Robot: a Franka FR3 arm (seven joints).
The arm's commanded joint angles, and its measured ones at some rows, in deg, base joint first. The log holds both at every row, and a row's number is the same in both.
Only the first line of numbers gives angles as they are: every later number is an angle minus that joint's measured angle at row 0.
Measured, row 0:
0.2, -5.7, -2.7, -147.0, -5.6, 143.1, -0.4
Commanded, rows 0 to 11:
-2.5, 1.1, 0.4, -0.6, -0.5, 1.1, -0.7
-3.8, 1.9, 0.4, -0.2, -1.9, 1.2, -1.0
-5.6, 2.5, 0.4, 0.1, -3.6, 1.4, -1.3
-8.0, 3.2, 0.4, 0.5, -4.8, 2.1, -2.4
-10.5, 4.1, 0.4, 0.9, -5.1, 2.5, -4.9
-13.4, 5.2, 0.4, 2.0, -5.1, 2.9, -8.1
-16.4, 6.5, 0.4, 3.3, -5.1, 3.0, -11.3
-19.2, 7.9, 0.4, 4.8, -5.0, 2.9, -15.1
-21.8, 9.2, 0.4, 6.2, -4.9, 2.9, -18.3
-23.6, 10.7, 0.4, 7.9, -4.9, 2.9, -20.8
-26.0, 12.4, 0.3, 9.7, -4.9, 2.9, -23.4
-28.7, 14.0, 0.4, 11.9, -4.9, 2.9, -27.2
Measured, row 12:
-22.8, 6.7, 0.0, 7.1, -3.8, 1.2, -20.6
